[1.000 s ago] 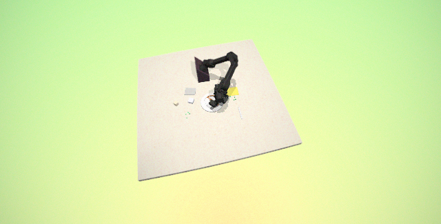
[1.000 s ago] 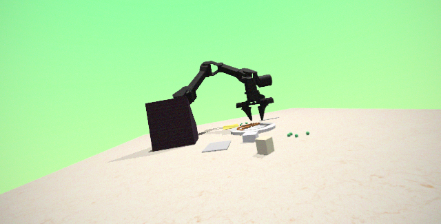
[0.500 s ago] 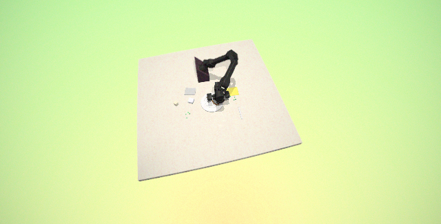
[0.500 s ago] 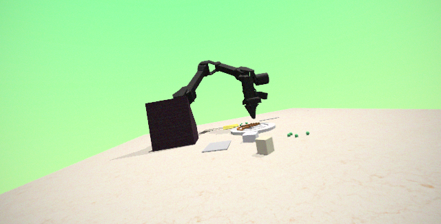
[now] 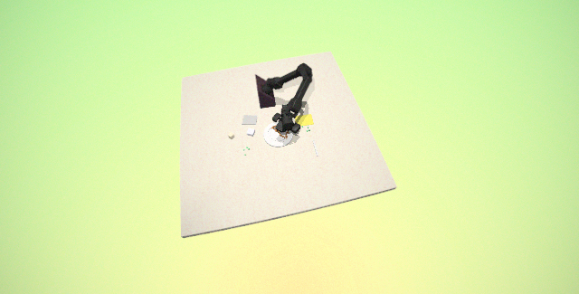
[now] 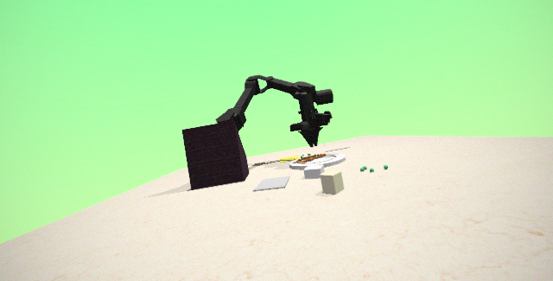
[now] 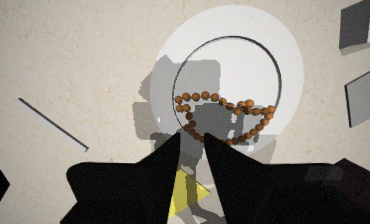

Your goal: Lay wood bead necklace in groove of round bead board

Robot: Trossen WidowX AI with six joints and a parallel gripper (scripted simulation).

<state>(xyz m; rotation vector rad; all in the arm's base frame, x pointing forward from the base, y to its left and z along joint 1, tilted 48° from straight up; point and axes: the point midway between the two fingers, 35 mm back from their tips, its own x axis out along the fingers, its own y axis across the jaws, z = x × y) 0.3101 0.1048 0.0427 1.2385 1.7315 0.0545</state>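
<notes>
My gripper tip is 1 cm past the round white bead board, 6 cm to the left of it and 4 cm above it. The rest, counted from my gripper tip: thin white strip (14 cm ahead, 17 cm to the left, 5 cm below); then yellow card (10 cm behind, 14 cm to the left, 5 cm below); then grey flat plate (17 cm behind, 24 cm to the right, 5 cm below).
</notes>
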